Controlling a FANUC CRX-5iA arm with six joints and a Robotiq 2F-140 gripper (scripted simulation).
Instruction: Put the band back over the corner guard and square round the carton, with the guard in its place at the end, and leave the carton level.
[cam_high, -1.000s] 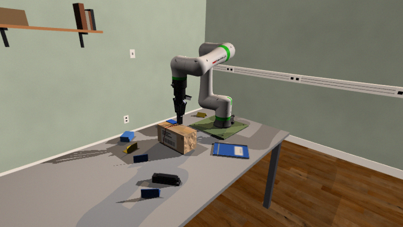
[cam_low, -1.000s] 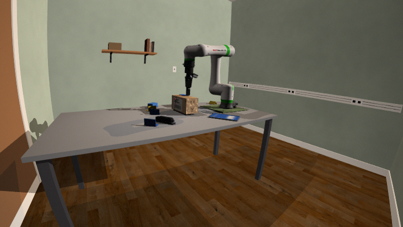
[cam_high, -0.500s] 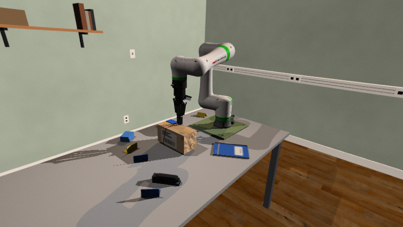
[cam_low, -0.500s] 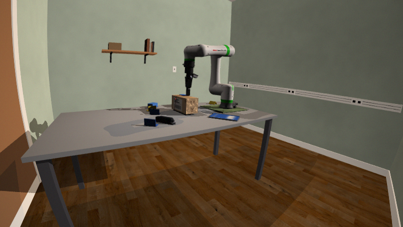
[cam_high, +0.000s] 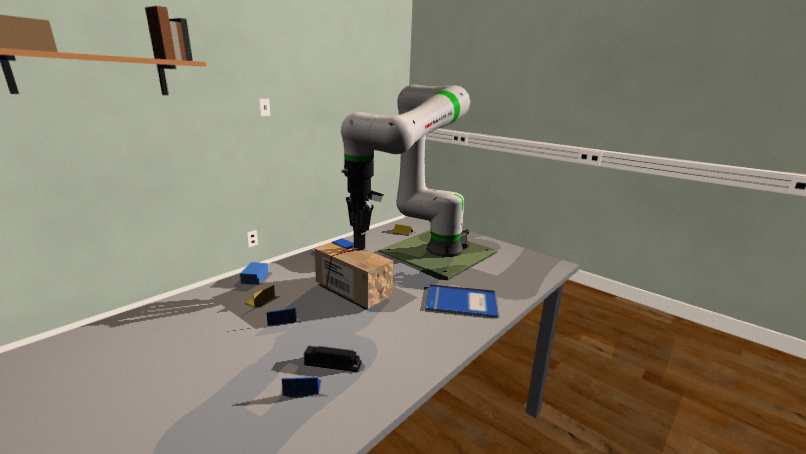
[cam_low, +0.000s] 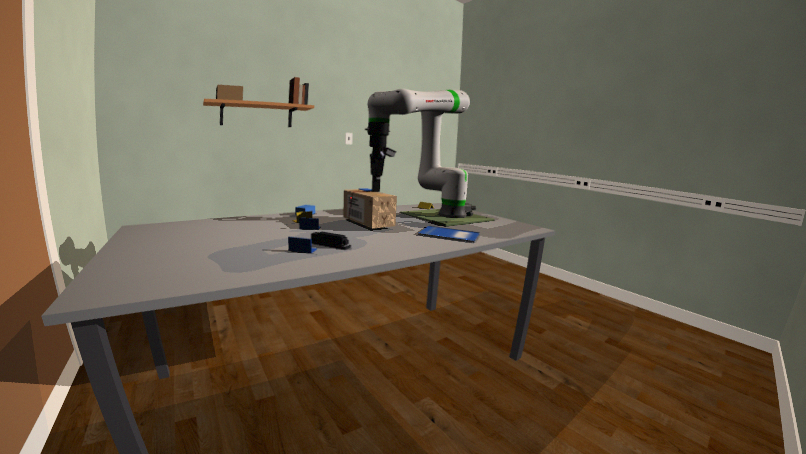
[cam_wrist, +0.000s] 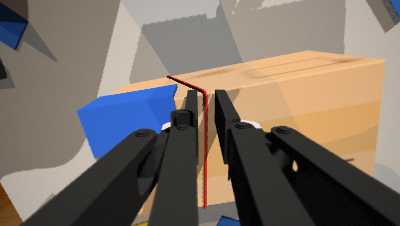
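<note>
Now: the brown carton 50 mm ahead of my hand, 20 mm to the left of it and 100 mm below it.
</note>
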